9 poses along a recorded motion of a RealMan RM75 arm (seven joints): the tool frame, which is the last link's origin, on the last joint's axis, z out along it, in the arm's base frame.
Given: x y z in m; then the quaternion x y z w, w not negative.
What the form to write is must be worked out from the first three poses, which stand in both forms.
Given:
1: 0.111 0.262 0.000 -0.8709 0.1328 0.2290 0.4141
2: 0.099 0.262 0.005 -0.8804 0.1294 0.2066 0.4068
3: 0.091 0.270 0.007 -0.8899 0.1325 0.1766 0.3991
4: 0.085 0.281 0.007 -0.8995 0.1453 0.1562 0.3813
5: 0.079 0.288 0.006 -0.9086 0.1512 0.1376 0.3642
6: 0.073 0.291 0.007 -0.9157 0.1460 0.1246 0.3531
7: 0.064 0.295 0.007 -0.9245 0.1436 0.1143 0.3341
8: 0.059 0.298 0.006 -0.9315 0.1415 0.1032 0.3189
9: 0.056 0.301 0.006 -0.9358 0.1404 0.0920 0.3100
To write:
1: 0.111 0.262 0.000 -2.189 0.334 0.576
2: 0.099 0.262 0.005 -2.220 0.326 0.521
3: 0.091 0.270 0.007 -2.252 0.335 0.447
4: 0.085 0.281 0.007 -2.296 0.371 0.399
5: 0.079 0.288 0.006 -2.338 0.389 0.354
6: 0.073 0.291 0.007 -2.368 0.378 0.322
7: 0.064 0.295 0.007 -2.413 0.375 0.298
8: 0.059 0.298 0.006 -2.450 0.372 0.271
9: 0.056 0.301 0.006 -2.472 0.371 0.243
